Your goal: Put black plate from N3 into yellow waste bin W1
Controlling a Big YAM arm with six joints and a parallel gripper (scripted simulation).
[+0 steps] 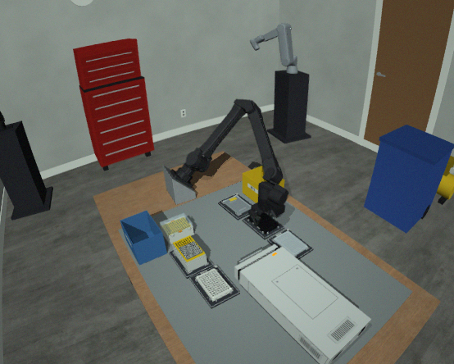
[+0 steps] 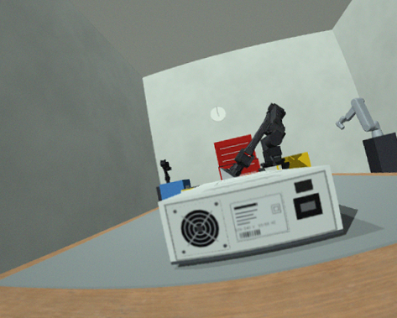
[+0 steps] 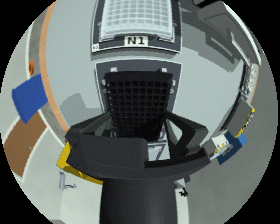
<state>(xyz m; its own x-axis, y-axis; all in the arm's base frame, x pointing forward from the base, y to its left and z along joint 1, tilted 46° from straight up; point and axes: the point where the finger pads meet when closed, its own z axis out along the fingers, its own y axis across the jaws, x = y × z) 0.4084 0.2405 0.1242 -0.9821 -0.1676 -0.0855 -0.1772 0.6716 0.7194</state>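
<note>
My hand is 20 cm past the yellow waste bin, 11 cm to the right of it and 2 cm below it. The rest, counted from my hand: white well plate: 23 cm ahead, 34 cm to the right; black plate: right at my hand; large white instrument: 40 cm ahead, 12 cm to the right, 2 cm above.
</note>
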